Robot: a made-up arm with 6 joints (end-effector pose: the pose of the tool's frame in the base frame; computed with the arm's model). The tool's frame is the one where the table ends. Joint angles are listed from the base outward.
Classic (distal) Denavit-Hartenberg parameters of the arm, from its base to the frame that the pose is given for. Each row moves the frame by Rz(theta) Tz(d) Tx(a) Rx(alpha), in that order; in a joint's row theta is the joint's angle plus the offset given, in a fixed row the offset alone. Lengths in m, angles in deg.
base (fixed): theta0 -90  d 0.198  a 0  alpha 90
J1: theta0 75.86  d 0  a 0.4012  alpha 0
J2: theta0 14.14  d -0.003  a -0.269  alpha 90
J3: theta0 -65.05  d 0  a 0.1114  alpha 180
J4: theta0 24.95  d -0.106  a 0.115  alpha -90
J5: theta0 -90  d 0.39  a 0.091  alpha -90
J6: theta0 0  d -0.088  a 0.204  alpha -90
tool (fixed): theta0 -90  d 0.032  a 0  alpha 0
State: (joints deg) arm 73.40 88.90 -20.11 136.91 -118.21 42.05
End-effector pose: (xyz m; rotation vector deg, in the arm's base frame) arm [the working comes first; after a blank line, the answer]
Working (the frame after each row of the table, in the pose's form):
after base (fixed): 0.0000 0.0000 0.1980 69.28 -69.28 -69.28
after J1: 0.0000 0.3448 0.4031 -46.16 -81.15 46.16
after J2: 0.0030 0.2630 0.6593 -56.07 56.07 76.76
after J3: 0.1140 0.2659 0.6504 107.63 4.55 -3.32
after J4: 0.0081 0.3532 0.7254 4.92 -155.35 -24.19
after J5: -0.0703 0.5129 0.3666 109.29 40.76 10.83
after J6: 0.0676 0.6277 0.4976 32.51 -22.38 20.96

0.0595 0.6091 0.5224 40.88 7.55 -65.36
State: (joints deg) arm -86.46 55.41 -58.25 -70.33 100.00 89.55
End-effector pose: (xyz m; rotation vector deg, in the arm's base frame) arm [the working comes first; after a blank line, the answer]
Working (the frame after each row of the table, in the pose's form):
after base (fixed): 0.0000 0.0000 0.1980 69.28 -69.28 -69.28
after J1: 0.0000 -0.3944 0.1242 77.02 -63.94 -77.02
after J2: 0.0030 -0.2556 -0.1063 91.45 -91.45 51.69
after J3: 0.0961 -0.2241 -0.1587 -57.22 17.11 30.28
after J4: 0.2086 -0.3273 -0.1927 -148.24 4.36 -15.68
after J5: 0.3778 -0.1538 -0.5115 121.22 -18.72 -3.34
after J6: 0.3516 -0.1845 -0.2930 15.27 -95.58 -35.84

0.3207 -0.1765 -0.2956 93.01 -67.39 -98.70
